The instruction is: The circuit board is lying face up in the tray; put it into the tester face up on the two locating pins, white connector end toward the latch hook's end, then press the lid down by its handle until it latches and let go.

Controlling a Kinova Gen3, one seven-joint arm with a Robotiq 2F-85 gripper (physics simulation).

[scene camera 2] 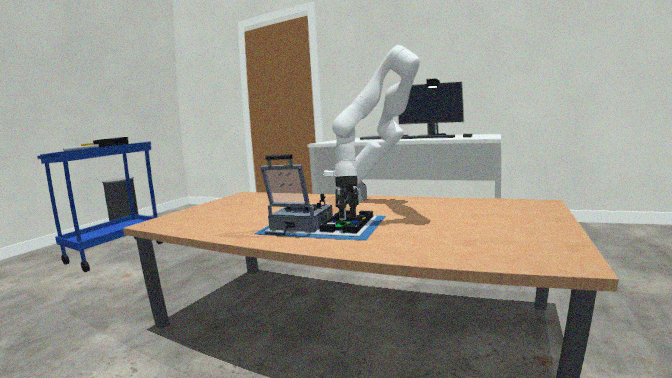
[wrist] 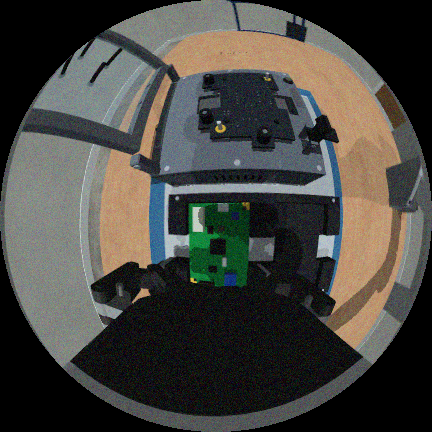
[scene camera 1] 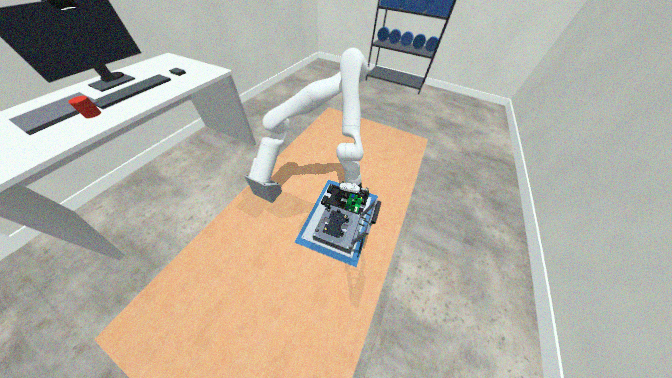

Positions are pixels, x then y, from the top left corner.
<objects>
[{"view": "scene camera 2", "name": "my gripper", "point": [348, 219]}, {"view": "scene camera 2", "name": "lid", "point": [285, 185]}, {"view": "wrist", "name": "my gripper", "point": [214, 269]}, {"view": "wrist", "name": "green circuit board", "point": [218, 233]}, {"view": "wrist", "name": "lid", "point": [107, 101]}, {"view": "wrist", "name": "pin plate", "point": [247, 108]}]
</objects>
